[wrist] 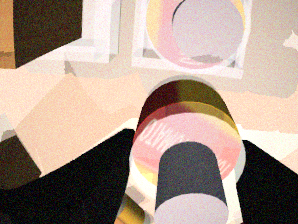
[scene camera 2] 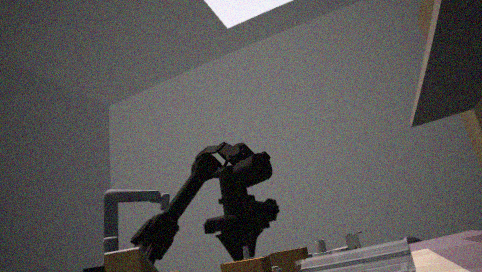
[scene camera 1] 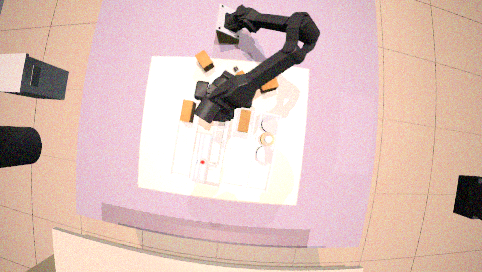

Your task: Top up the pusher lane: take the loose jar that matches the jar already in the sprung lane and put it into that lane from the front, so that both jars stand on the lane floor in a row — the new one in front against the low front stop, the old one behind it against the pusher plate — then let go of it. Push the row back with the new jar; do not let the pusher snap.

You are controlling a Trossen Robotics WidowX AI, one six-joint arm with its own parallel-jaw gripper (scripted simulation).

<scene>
The pictures show: the gripper and a clear lane.
</scene>
